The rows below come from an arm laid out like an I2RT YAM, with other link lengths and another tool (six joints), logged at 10 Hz.
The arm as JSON. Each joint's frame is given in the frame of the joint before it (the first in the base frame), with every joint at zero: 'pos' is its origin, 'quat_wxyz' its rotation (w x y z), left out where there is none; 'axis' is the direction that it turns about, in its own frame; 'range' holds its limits. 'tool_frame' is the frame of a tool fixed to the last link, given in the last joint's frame.
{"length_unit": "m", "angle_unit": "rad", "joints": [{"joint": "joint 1", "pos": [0.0, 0.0, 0.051], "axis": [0.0, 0.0, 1.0], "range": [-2.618, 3.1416]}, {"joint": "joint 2", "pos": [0.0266, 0.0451, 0.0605], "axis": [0.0, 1.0, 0.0], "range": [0.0, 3.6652]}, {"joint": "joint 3", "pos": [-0.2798, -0.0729, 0.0], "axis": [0.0, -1.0, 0.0], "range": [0.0, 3.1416]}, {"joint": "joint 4", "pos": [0.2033, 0.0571, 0.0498], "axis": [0.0, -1.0, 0.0], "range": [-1.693, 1.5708]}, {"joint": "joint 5", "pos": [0.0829, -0.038, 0.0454], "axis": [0.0, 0.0, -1.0], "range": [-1.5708, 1.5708]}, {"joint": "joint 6", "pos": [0.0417, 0.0, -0.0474], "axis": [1.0, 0.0, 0.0], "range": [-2.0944, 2.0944]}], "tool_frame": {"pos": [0.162, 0.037, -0.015], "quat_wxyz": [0.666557, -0.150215, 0.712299, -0.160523]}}
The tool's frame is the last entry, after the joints.
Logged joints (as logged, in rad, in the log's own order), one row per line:
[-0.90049 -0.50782 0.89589 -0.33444 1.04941 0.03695]
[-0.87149 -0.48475 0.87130 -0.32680 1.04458 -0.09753]
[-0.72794 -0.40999 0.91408 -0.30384 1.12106 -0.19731]
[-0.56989 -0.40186 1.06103 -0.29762 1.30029 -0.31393]
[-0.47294 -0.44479 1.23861 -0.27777 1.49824 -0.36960]
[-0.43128 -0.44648 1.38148 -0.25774 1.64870 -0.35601]
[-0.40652 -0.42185 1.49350 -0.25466 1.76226 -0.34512]
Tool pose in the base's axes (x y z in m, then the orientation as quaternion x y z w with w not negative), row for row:
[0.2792 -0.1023 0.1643 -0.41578 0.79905 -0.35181 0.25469]
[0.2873 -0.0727 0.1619 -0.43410 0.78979 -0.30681 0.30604]
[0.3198 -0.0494 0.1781 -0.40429 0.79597 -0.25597 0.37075]
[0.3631 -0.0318 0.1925 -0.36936 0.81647 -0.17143 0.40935]
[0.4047 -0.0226 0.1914 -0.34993 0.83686 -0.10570 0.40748]
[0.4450 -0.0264 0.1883 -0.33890 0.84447 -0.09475 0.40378]
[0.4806 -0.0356 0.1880 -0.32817 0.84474 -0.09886 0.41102]
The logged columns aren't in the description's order. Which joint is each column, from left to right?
Columns, left to right: joint 6, joint 4, joint 3, joint 1, joint 2, joint 5.
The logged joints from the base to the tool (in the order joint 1, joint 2, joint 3, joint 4, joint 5, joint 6), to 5 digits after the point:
[-0.33444 1.04941 0.89589 -0.50782 0.03695 -0.90049]
[-0.32680 1.04458 0.87130 -0.48475 -0.09753 -0.87149]
[-0.30384 1.12106 0.91408 -0.40999 -0.19731 -0.72794]
[-0.29762 1.30029 1.06103 -0.40186 -0.31393 -0.56989]
[-0.27777 1.49824 1.23861 -0.44479 -0.36960 -0.47294]
[-0.25774 1.64870 1.38148 -0.44648 -0.35601 -0.43128]
[-0.25466 1.76226 1.49350 -0.42185 -0.34512 -0.40652]

